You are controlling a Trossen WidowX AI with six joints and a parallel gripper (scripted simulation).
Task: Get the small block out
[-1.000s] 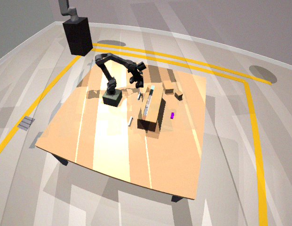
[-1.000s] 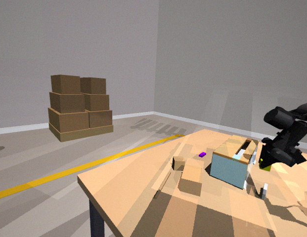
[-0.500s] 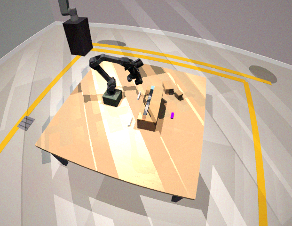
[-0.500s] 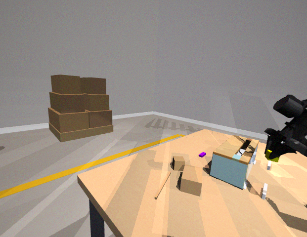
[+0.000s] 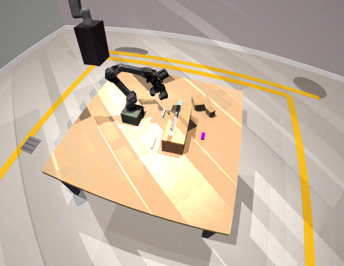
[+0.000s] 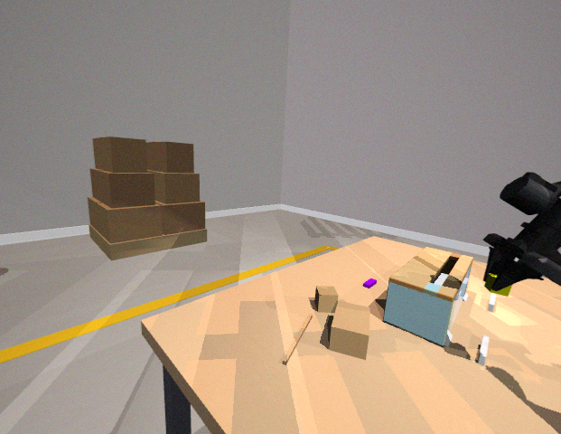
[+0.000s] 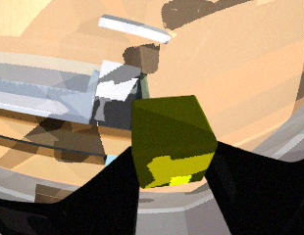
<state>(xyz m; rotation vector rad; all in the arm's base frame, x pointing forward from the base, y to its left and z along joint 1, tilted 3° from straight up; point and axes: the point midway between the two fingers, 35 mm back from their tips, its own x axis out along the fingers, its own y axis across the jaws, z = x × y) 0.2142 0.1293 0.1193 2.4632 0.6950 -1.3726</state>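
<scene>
Now: gripper tip 10 mm past the yellow block, 10 mm to the left of it and 10 mm below it. From my gripper tip the other things lie so: thin wooden stick: 300 mm ahead, 260 mm to the left, 170 mm below; then purple block: 330 mm ahead, 140 mm to the right, 170 mm below; then clear-fronted box: 100 mm ahead, 160 mm to the right, 110 mm below.
</scene>
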